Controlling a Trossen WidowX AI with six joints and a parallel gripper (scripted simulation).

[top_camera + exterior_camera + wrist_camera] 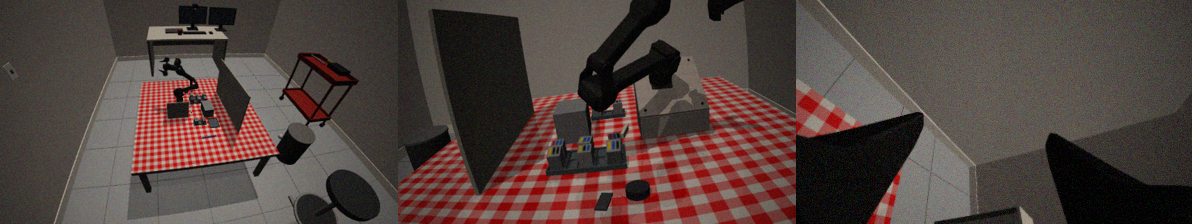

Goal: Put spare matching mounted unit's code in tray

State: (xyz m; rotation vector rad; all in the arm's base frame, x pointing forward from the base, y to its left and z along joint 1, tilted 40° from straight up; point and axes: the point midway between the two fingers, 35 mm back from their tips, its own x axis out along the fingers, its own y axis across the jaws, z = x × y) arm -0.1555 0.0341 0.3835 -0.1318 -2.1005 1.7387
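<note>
The spare lies 370 mm below my gripper tip, 350 mm ahead of it and 110 mm to the right of it. The rest, counted from my gripper tip: black puck: 410 mm below, 300 mm ahead, 90 mm to the left; then dark rack: 420 mm ahead, 410 mm below, 80 mm to the right; then grey mounted unit: 490 mm ahead, 360 mm below, 290 mm to the right.
</note>
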